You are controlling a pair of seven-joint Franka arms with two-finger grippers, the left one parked.
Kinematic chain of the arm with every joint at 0, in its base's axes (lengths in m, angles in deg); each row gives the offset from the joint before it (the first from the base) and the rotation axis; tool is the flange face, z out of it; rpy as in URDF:
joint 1: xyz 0 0 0.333 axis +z
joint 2: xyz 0 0 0 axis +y
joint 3: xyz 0 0 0.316 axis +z
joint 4: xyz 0.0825 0 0 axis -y
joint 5: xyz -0.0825 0 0.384 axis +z
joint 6: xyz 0 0 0 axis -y
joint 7: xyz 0.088 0 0 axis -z
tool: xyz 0 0 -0.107 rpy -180 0 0
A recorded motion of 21 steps. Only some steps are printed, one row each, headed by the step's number.
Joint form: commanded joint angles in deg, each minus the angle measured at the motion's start. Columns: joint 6, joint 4, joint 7, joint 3, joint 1, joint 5, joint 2.
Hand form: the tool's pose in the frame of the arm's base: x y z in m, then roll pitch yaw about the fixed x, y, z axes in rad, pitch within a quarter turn. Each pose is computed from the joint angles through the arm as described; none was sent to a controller.
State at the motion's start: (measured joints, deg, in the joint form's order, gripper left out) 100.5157 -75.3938 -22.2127 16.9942 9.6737 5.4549 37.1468
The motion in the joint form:
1: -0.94 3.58 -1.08 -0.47 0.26 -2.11 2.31
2: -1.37 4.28 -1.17 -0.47 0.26 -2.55 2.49
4: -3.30 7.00 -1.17 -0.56 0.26 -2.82 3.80
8: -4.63 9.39 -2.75 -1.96 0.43 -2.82 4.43
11: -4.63 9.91 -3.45 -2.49 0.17 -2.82 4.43
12: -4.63 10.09 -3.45 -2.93 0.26 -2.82 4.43
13: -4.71 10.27 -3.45 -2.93 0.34 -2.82 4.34
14: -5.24 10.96 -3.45 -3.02 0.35 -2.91 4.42
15: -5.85 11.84 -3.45 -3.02 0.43 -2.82 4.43
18: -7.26 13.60 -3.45 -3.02 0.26 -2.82 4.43
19: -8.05 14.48 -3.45 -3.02 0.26 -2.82 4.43
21: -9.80 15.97 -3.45 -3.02 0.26 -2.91 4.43
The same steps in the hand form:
1: 0.6599 0.2793 0.3550 -2.8497 0.0741 0.8177
2: 0.6616 0.2784 0.3577 -2.8563 0.0743 0.8208
4: 0.6676 0.2756 0.3605 -2.8527 0.0819 0.8204
8: 0.6766 0.2644 0.3676 -2.8644 0.0759 0.8282
11: 0.6811 0.2567 0.3708 -2.8724 0.0683 0.8263
12: 0.6826 0.2540 0.3716 -2.8779 0.0687 0.8213
13: 0.6826 0.2548 0.3740 -2.8796 0.0658 0.8223
14: 0.6837 0.2536 0.3777 -2.8821 0.0656 0.8215
15: 0.6845 0.2541 0.3839 -2.8826 0.0608 0.8222
18: 0.6868 0.2506 0.3962 -2.8852 0.0551 0.8192
19: 0.6873 0.2498 0.4023 -2.8858 0.0536 0.8195
21: 0.6872 0.2480 0.4121 -2.8851 0.0579 0.8219

